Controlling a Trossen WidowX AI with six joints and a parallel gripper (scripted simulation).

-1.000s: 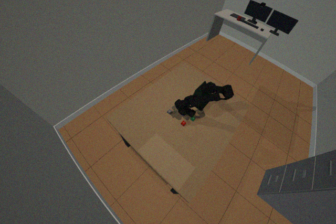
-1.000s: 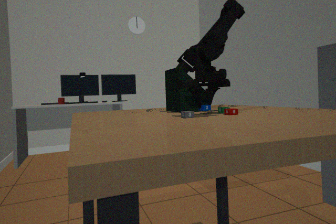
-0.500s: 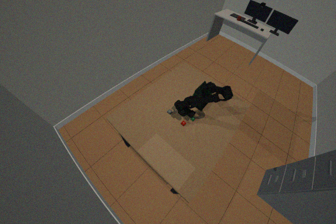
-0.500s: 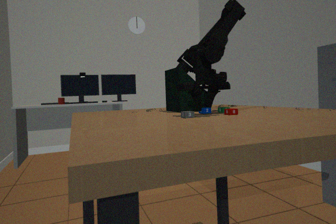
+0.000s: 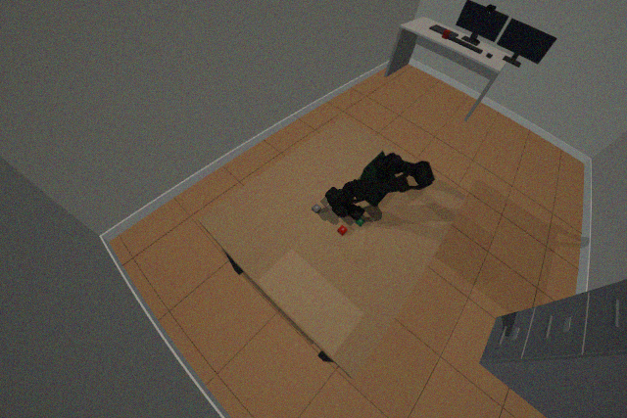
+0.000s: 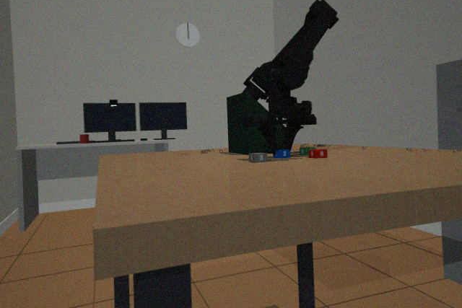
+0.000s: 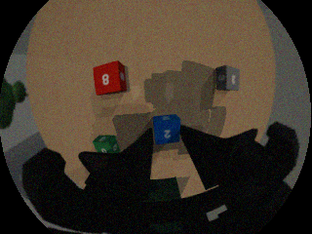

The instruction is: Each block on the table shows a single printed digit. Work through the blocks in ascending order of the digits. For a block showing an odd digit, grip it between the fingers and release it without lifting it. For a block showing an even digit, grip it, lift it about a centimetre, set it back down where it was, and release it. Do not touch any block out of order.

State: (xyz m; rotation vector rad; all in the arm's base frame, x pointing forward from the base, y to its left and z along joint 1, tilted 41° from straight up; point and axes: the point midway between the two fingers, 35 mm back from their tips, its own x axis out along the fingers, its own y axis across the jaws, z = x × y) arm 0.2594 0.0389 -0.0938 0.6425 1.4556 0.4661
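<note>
My gripper tip is right at the blue block. Round my gripper tip: red block 80 mm ahead, 60 mm to the left; then grey block 100 mm to the right, 60 mm ahead; then green block 100 mm to the left, 20 mm behind.
</note>
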